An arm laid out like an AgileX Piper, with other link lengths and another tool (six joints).
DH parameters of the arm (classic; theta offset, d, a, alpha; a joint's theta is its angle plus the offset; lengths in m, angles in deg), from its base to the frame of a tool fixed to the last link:
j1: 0 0.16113 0 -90
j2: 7.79 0 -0.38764 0
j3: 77.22 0 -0.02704 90
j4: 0 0.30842 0 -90
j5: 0 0 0 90
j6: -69.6 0.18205 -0.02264 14
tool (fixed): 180 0.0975 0 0
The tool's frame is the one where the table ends.
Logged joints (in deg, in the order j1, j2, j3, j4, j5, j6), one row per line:
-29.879, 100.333, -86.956, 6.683, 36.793, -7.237
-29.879, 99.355, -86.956, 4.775, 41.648, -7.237
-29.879, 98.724, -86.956, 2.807, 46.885, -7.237
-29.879, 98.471, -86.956, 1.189, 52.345, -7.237
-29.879, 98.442, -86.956, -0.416, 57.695, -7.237
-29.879, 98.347, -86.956, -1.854, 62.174, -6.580
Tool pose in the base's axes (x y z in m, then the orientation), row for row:
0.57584, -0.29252, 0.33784, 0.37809, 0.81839, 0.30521, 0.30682
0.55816, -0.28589, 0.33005, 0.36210, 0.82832, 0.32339, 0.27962
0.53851, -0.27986, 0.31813, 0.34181, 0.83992, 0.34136, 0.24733
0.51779, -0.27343, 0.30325, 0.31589, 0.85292, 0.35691, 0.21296
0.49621, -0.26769, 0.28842, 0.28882, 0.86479, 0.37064, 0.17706
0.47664, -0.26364, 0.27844, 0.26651, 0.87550, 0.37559, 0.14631
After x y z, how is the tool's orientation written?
As a quaternion, w x y z.
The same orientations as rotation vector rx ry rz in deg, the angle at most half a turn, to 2 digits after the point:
119.84, 44.69, 44.93
122.22, 47.72, 41.26
125.15, 50.86, 36.85
128.70, 53.86, 32.14
132.26, 56.69, 27.08
135.42, 58.10, 22.63

